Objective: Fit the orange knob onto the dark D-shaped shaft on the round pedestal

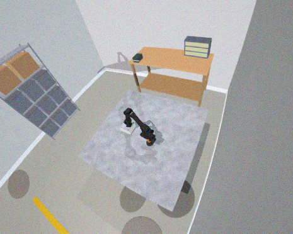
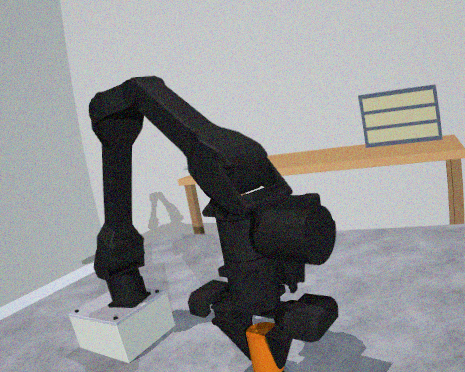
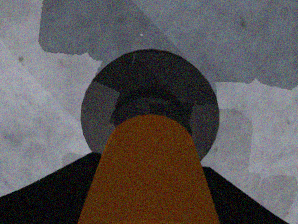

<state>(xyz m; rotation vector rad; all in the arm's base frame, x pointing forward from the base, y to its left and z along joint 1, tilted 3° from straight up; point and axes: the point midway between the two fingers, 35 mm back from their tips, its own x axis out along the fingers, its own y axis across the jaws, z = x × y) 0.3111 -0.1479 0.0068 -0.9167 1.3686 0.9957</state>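
My gripper tip is 20 mm below the orange knob. Round my gripper tip: round dark pedestal: 40 mm below.
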